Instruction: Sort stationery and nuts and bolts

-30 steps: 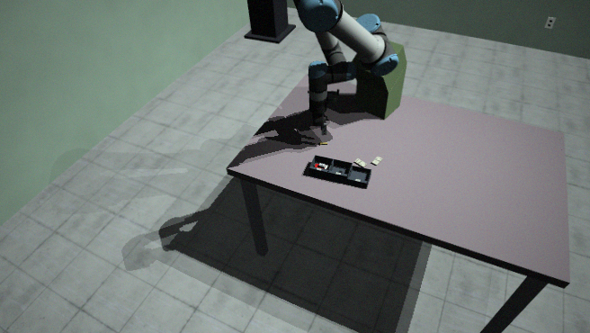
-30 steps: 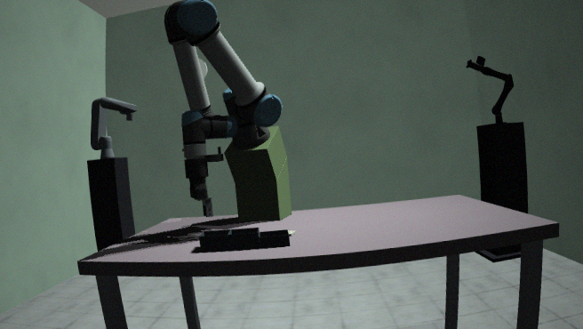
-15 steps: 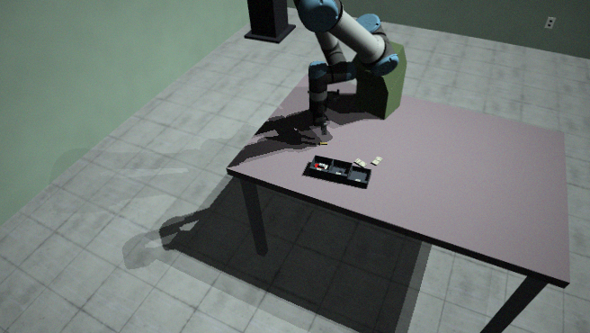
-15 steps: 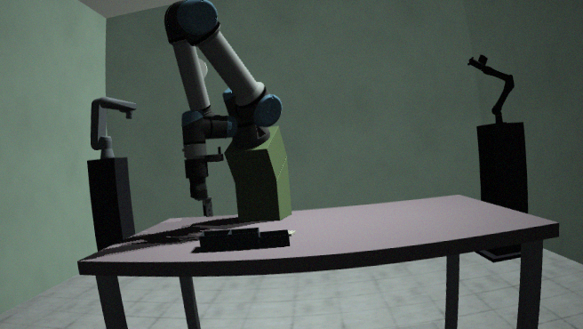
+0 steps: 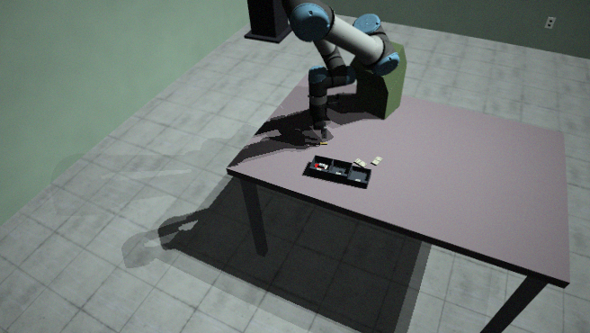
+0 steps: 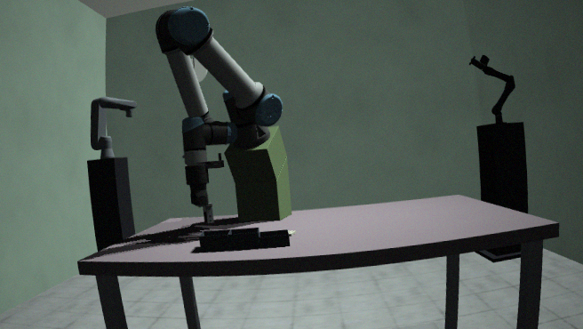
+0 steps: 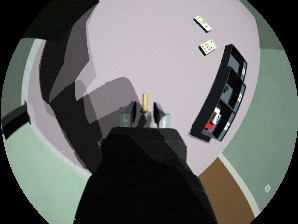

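My gripper is now 6 cm above the yellow thing and 1 cm to the left of it. From my hand the other things lie so: red item 16 cm ahead, 6 cm to the left, 6 cm below; small grey object 16 cm ahead, 6 cm to the left, 4 cm below.
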